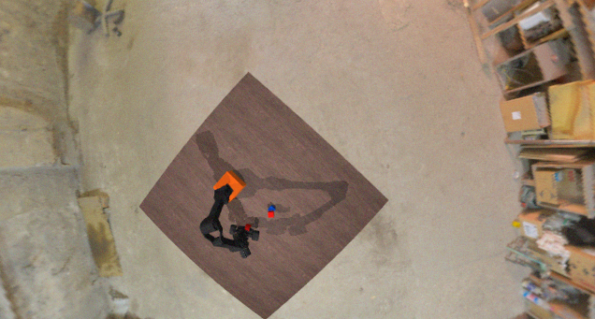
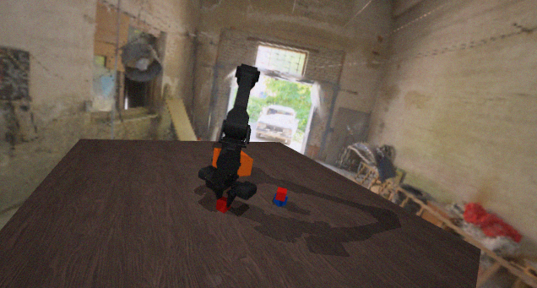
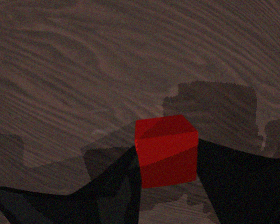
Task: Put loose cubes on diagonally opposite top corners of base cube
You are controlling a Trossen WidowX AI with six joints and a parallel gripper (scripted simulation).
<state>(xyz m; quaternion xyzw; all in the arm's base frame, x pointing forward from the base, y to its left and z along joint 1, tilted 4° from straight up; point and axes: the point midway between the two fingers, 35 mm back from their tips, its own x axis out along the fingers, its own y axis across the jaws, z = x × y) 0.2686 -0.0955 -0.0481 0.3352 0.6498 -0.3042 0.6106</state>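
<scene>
My gripper tip is now 10 mm short of the blue cube and 210 mm to the right of it.
</scene>
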